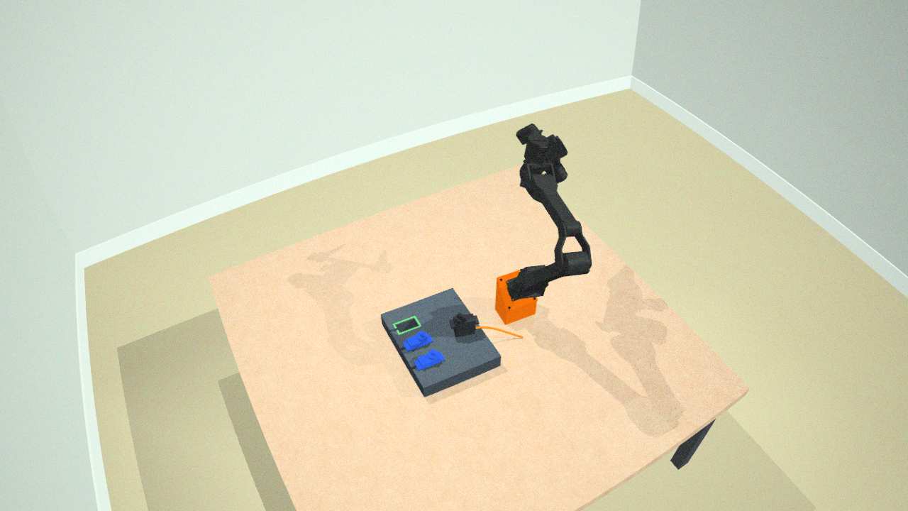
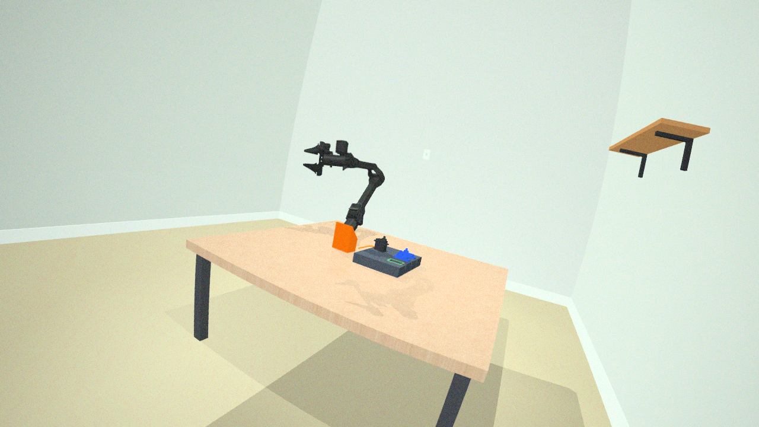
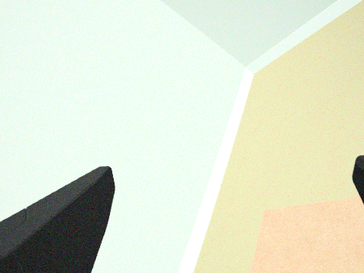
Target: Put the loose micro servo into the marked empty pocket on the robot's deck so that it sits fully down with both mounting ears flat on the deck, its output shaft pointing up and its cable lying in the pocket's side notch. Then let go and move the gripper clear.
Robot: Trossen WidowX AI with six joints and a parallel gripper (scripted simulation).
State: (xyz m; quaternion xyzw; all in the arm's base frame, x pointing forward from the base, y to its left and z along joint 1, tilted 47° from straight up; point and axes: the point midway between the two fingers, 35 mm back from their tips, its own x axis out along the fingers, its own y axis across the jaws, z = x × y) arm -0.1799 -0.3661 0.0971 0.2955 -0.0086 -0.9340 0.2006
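The deck lies 420 mm ahead of my gripper tip, 410 mm below it and 220 mm to the left of it.
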